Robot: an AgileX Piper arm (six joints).
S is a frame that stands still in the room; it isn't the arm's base.
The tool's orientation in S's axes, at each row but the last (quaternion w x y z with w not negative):
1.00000, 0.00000, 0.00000, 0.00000
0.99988, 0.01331, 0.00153, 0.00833
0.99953, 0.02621, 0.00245, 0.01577
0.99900, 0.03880, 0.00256, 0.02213
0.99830, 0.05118, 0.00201, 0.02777
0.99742, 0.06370, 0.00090, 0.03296
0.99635, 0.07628, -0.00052, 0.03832
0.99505, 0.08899, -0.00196, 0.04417
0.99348, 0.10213, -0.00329, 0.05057
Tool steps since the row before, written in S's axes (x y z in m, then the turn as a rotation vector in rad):
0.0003, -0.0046, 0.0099, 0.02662, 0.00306, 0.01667
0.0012, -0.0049, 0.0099, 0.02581, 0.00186, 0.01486
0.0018, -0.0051, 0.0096, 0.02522, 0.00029, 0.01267
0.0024, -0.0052, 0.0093, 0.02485, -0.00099, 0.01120
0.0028, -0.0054, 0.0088, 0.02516, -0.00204, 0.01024
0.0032, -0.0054, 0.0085, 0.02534, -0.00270, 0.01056
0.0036, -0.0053, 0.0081, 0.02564, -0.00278, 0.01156
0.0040, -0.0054, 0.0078, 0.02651, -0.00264, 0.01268
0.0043, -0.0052, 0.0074, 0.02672, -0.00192, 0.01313
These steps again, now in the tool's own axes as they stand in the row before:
0.0003, -0.0046, 0.0099, 0.02662, 0.00306, 0.01667
0.0011, -0.0047, 0.0100, 0.02580, 0.00183, 0.01489
0.0016, -0.0046, 0.0099, 0.02516, 0.00016, 0.01278
0.0021, -0.0046, 0.0097, 0.02474, -0.00121, 0.01141
0.0025, -0.0046, 0.0093, 0.02500, -0.00237, 0.01057
0.0029, -0.0045, 0.0091, 0.02513, -0.00299, 0.01097
0.0032, -0.0043, 0.0088, 0.02543, -0.00294, 0.01197
0.0036, -0.0043, 0.0086, 0.02632, -0.00268, 0.01305
0.0039, -0.0040, 0.0083, 0.02661, -0.00191, 0.01335

